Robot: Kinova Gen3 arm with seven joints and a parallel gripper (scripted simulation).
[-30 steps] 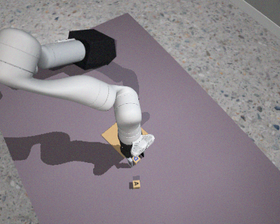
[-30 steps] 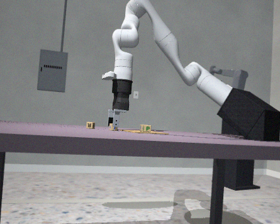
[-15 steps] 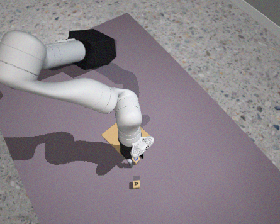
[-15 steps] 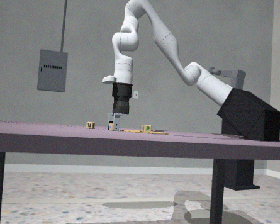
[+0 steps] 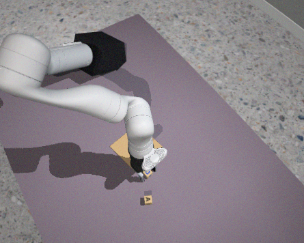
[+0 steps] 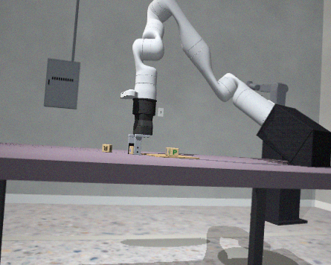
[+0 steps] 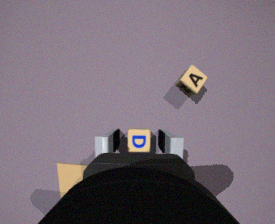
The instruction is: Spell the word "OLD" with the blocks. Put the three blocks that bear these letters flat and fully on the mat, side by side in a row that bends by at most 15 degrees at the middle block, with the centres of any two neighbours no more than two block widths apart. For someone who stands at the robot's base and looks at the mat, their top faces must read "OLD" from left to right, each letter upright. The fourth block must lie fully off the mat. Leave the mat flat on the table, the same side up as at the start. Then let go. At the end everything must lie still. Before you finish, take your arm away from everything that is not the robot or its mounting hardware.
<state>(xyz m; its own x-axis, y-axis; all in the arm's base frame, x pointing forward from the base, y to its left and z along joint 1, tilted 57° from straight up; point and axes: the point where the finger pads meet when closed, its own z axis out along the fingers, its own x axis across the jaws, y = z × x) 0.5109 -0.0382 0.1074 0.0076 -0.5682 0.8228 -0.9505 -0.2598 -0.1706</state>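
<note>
Now: the D block right at my hand. Also, from my hand: L block 110 mm behind, 40 mm to the left; then O block 100 mm behind, 80 mm to the left; then tan mat 110 mm behind, 40 mm to the left, 20 mm below.
</note>
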